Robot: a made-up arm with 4 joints.
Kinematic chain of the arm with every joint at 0, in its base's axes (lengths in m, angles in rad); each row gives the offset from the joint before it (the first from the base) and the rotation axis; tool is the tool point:
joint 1: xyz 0 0 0.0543 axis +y
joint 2: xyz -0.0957 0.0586 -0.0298 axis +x
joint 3: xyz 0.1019 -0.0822 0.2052 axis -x
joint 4: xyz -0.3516 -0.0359 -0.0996 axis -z
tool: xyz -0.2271 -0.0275 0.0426
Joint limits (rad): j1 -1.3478..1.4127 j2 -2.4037..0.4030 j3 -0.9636..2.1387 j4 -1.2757..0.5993
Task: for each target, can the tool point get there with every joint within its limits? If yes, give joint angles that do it. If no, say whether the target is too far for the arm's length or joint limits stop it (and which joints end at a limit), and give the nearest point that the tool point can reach.
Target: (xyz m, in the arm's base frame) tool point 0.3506 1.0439 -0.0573
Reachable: no: too far | nearest point 0.0979 0.5207 -0.3628 | short by 0.656 m
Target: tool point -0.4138 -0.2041 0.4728
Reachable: yes | joints 0.3542 0.1383 0.9849 -0.4868
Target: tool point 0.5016 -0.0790 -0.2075
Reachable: no: joint limits stop it (at a limit: joint 1, joint 2, joint 3, joint 4) | nearest point 0.0519 -0.0946 -0.3524 | short by 0.473 m
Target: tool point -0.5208 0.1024 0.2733
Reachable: yes | joints 0.1355 -1.4036 -0.6327 -0.3843
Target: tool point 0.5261 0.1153 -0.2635
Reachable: no: joint limits stop it (at a limit: joint 1, joint 2, joint 3, joint 4) | nearest point 0.2797 0.3578 -0.4040 | short by 0.373 m
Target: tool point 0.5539 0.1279 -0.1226
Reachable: no: joint limits stop it (at a limit: joint 1, joint 2, joint 3, joint 4) | nearest point 0.2797 0.3578 -0.4040 | short by 0.455 m
